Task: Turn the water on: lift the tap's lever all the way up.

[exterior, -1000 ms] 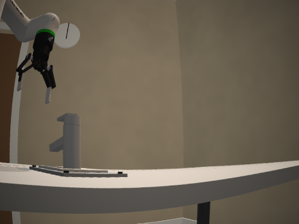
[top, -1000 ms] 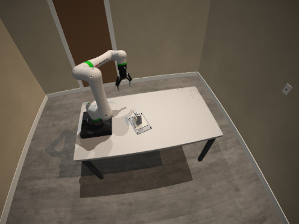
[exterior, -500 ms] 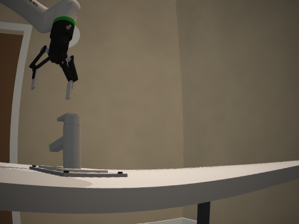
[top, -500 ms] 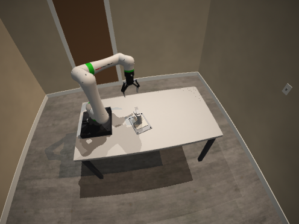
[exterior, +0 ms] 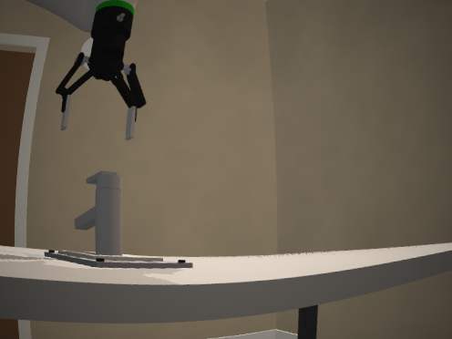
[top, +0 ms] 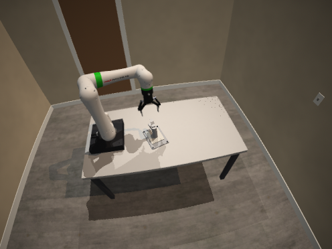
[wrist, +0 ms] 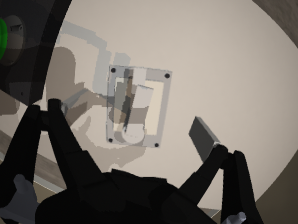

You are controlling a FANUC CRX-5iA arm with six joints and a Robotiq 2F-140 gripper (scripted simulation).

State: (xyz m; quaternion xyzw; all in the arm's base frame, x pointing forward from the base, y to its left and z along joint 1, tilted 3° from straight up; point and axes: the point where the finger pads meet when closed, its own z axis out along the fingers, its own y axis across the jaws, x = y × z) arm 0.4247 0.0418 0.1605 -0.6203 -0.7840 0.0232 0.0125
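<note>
Right now my hand is 100 mm above the tap lever, 30 mm to the left of it and 10 mm short of it. From my hand the other things lie so: square metal base plate: 250 mm below, 80 mm to the right, 20 mm ahead; tap: 160 mm below, 60 mm to the right, 10 mm ahead.
</note>
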